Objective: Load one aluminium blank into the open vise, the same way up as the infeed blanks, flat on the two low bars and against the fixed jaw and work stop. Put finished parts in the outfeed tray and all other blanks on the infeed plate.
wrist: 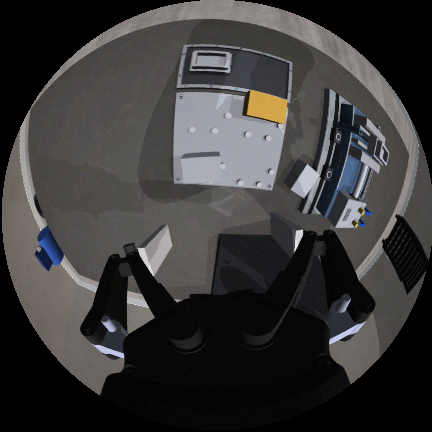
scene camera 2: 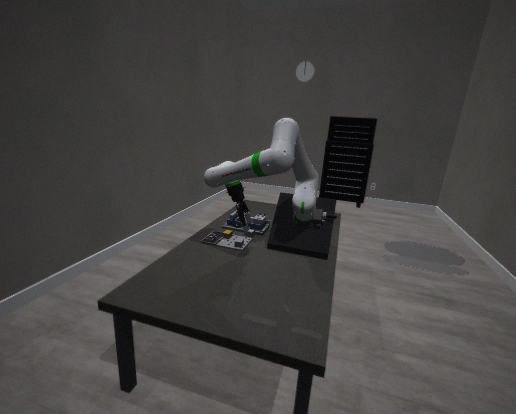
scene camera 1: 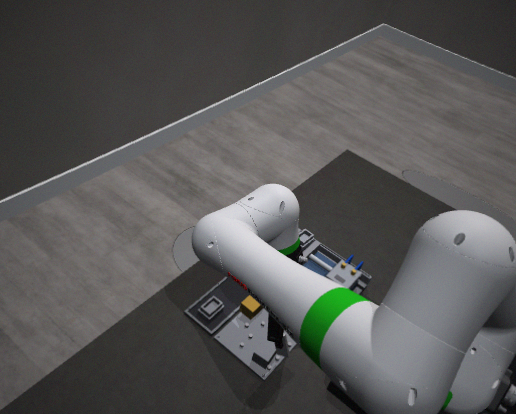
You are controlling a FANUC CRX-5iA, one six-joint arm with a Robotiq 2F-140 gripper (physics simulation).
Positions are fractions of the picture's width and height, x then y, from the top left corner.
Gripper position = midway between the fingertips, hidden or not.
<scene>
My gripper (wrist: 0.51,0.53) is open, with nothing in its grasp. Also in view: a brass blank (wrist: 0.59,0.24). I also see a light grey infeed plate (scene camera 1: 0.46,0.80) and a dark outfeed tray (wrist: 0.58,0.16).
The light grey infeed plate shows as well in the wrist view (wrist: 0.58,0.37).
</scene>
